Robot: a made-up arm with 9 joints.
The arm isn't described. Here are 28 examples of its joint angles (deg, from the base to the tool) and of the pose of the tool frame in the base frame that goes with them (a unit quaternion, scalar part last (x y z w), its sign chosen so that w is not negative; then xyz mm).
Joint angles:
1: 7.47 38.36 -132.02 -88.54 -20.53 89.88 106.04 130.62 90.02
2: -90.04 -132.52 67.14 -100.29 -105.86 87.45 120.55 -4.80 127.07
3: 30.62 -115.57 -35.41 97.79 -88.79 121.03 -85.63 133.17 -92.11
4: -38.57 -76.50 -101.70 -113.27 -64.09 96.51 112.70 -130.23 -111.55
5: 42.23 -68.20 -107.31 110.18 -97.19 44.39 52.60 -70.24 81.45
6: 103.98 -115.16 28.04 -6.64 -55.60 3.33 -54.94 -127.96 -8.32
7: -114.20 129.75 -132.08 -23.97 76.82 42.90 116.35 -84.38 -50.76
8: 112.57 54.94 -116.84 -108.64 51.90 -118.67 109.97 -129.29 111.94
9: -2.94 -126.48 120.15 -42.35 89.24 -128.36 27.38 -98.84 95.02
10: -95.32 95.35 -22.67 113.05 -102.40 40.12 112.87 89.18 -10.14
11: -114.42 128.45 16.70 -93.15 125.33 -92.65 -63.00 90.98 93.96
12: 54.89 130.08 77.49 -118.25 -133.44 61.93 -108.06 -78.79 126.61
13: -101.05 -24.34 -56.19 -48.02 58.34 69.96 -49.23 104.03 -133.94
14: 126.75 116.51 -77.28 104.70 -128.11 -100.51 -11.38 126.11 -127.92
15: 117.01 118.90 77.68 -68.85 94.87 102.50 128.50 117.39 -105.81
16: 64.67 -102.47 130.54 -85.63 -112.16 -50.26 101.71 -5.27 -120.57
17: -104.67 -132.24 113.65 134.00 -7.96 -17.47 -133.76 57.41 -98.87
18: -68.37 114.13 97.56 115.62 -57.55 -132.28 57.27 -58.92 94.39
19: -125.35 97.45 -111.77 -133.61 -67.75 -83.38 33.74 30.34 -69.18
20: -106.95 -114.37 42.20 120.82 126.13 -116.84 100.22 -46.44 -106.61
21: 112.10 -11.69 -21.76 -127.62 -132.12 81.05 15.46 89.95 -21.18
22: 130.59 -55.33 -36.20 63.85 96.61 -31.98 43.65 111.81 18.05
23: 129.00 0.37 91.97 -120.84 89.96 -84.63 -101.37 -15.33 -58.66
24: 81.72 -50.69 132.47 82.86 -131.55 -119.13 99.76 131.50 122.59
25: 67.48 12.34 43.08 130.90 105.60 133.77 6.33 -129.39 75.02
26: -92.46 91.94 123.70 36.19 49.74 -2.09 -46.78 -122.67 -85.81
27: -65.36 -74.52 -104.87 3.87 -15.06 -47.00 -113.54 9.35 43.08
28: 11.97 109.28 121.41 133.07 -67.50 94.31 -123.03 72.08 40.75
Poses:
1: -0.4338 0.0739 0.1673 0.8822 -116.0 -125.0 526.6
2: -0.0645 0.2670 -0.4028 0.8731 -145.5 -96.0 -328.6
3: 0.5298 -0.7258 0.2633 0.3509 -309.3 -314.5 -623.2
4: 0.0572 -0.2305 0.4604 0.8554 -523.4 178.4 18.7
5: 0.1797 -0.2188 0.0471 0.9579 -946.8 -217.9 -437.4
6: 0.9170 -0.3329 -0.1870 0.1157 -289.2 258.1 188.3
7: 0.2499 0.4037 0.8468 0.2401 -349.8 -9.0 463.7
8: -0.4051 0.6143 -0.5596 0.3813 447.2 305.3 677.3
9: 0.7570 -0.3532 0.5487 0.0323 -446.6 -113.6 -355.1
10: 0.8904 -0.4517 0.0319 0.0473 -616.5 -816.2 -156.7
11: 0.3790 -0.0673 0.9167 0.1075 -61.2 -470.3 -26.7
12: 0.2465 -0.3418 0.0972 0.9017 -539.7 -82.3 136.1
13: -0.1856 0.6613 0.6683 0.2856 213.8 94.7 -480.4
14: -0.1315 -0.9887 0.0097 0.0719 505.2 -194.5 -368.4
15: -0.0641 -0.8966 -0.2026 0.3885 392.5 -12.1 272.9
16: 0.2467 -0.7487 -0.0455 0.6137 -241.1 245.4 620.2
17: -0.3953 -0.4566 0.4875 0.6305 1210.7 -151.1 -57.9
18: 0.1802 0.7771 0.2296 0.5576 -507.7 -536.0 722.7
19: 0.0431 -0.8373 0.3699 0.4003 316.0 169.6 -558.1
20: 0.2814 0.6283 0.0107 0.7252 731.7 20.5 169.3
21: -0.8655 -0.3102 -0.1691 0.3551 242.6 -395.5 393.0
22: -0.8487 -0.2490 0.4015 0.2378 -97.9 33.1 809.5
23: 0.5497 -0.8244 0.0720 0.1142 627.0 -563.2 588.2
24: -0.3762 -0.8477 -0.1751 0.3306 -824.4 -334.1 752.7
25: 0.2615 -0.7984 -0.3629 0.4030 126.3 -296.4 830.6
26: -0.2800 -0.1678 -0.3988 0.8570 -420.7 -608.8 74.6
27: 0.4862 0.0120 0.3275 0.8101 -235.2 -131.8 -1075.9
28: -0.2032 -0.3543 -0.3616 0.8381 553.1 -167.5 308.7
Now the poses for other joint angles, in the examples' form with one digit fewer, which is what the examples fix.
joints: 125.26 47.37 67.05 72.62 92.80 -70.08 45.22 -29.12 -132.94
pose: -0.176 0.674 0.108 0.709 465 -274 598
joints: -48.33 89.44 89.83 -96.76 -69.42 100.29 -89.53 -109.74 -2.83
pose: 0.606 -0.242 0.344 0.675 45 -466 -181
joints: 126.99 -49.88 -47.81 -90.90 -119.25 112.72 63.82 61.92 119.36
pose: -0.623 0.438 0.621 0.186 365 -72 433
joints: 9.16 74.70 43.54 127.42 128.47 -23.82 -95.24 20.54 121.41
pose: 0.020 -0.288 0.839 0.461 -290 -494 409
